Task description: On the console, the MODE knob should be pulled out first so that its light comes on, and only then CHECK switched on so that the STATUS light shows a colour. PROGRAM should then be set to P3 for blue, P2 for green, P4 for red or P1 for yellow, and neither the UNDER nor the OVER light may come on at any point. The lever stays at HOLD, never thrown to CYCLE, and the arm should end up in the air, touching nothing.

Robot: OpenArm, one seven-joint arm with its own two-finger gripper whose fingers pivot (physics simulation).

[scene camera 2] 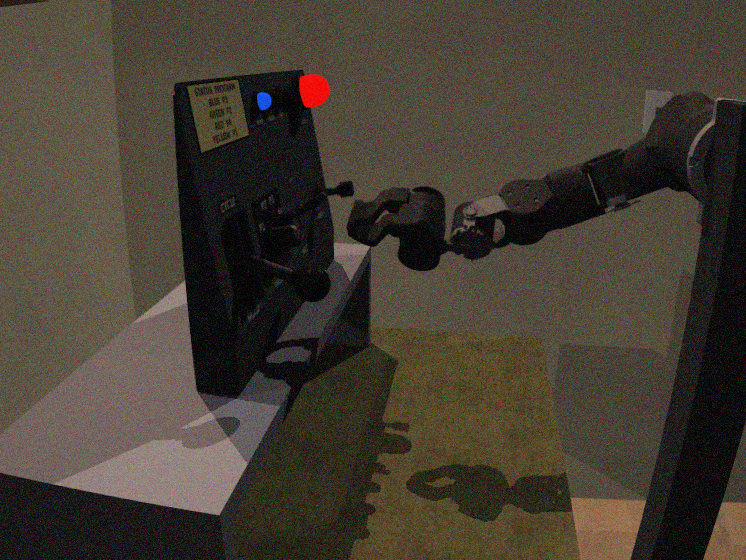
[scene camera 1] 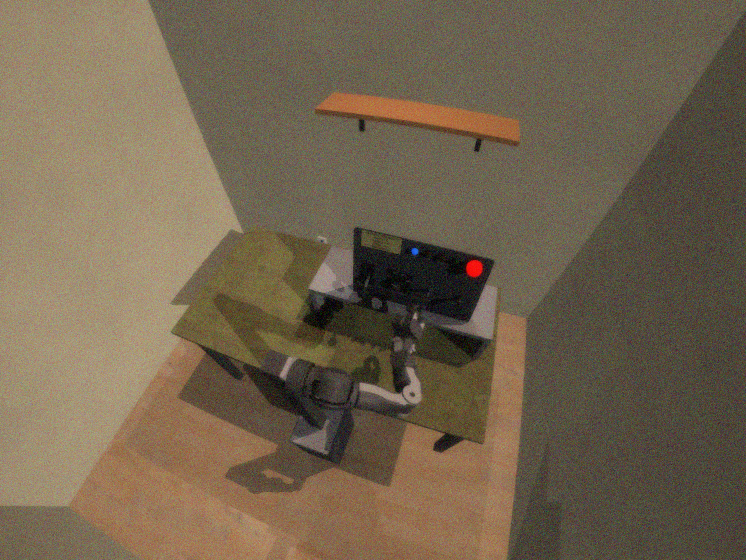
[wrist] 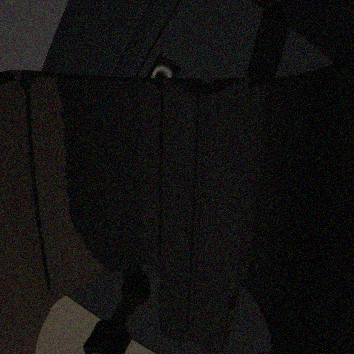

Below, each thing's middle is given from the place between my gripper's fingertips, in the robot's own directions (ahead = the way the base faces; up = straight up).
Right now the console [scene camera 2: 245,145] is 80 mm ahead of my hand, 40 mm to the left of it and 30 mm above it. The rest, counted from my hand: lever [scene camera 2: 312,283]: 40 mm ahead, 220 mm to the left, 20 mm below.
